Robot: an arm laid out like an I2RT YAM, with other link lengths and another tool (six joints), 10 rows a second.
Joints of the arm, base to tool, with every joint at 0 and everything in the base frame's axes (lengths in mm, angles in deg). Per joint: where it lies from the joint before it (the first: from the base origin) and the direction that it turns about. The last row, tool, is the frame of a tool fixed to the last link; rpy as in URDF.
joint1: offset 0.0 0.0 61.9 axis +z
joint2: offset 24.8 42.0 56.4 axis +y
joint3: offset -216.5 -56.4 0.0 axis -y
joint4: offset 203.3 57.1 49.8 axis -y
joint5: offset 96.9 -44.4 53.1 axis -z
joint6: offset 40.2 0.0 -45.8 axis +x
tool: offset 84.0 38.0 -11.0 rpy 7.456 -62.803 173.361
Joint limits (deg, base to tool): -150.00..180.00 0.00..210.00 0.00..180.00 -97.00..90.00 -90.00..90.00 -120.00..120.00
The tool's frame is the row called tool.
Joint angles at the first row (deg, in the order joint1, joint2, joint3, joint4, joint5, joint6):
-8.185, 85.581, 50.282, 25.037, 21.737, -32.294
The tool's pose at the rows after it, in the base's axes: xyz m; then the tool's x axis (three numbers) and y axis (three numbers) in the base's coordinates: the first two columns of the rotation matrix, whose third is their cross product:
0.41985 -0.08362 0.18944 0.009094 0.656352 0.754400 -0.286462 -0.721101 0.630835
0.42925 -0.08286 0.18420 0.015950 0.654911 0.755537 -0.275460 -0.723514 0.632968
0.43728 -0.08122 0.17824 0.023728 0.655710 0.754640 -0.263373 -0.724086 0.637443
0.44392 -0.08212 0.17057 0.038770 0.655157 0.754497 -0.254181 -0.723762 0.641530
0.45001 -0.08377 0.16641 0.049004 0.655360 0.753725 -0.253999 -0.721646 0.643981
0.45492 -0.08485 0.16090 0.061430 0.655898 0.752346 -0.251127 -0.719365 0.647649
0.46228 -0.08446 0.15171 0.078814 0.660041 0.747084 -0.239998 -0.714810 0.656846
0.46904 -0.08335 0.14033 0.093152 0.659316 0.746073 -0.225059 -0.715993 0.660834
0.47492 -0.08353 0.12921 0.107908 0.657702 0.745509 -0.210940 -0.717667 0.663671
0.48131 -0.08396 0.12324 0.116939 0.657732 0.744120 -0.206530 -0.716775 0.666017
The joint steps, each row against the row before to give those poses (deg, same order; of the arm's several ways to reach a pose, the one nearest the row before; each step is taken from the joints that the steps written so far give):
0.043, 3.344, 2.337, 0.045, 0.000, 0.000
0.285, 2.906, 2.188, -0.025, 0.044, 0.022
0.414, 2.581, 1.791, 0.047, 0.196, -0.131
0.065, 2.511, 1.574, -0.046, 0.240, -0.044
0.001, 2.057, 1.595, 0.024, 0.394, 0.000
0.066, 1.879, 1.247, 0.021, 0.437, -0.043
0.350, 2.840, 1.835, 0.022, 0.634, -0.350
0.284, 2.887, 1.553, 0.152, 0.197, -0.022
0.066, 2.710, 1.531, 0.000, 0.022, 0.000
0.108, 2.251, 1.901, -0.196, 0.283, 0.000

